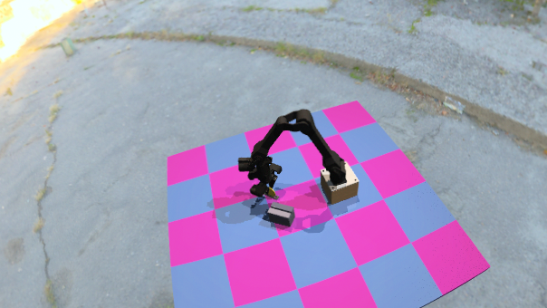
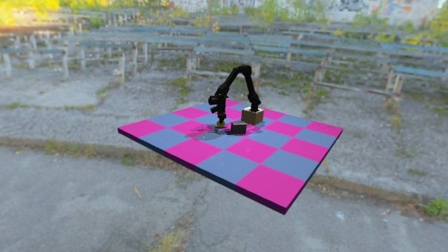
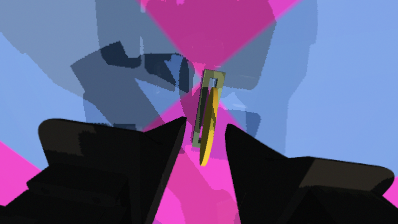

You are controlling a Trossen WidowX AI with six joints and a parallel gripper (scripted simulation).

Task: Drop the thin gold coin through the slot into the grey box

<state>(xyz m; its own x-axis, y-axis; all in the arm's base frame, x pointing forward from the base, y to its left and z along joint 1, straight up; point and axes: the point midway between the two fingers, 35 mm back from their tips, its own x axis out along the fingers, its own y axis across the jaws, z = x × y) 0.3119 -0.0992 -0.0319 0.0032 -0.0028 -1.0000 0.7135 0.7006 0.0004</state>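
The gold coin lies right at my gripper tip.
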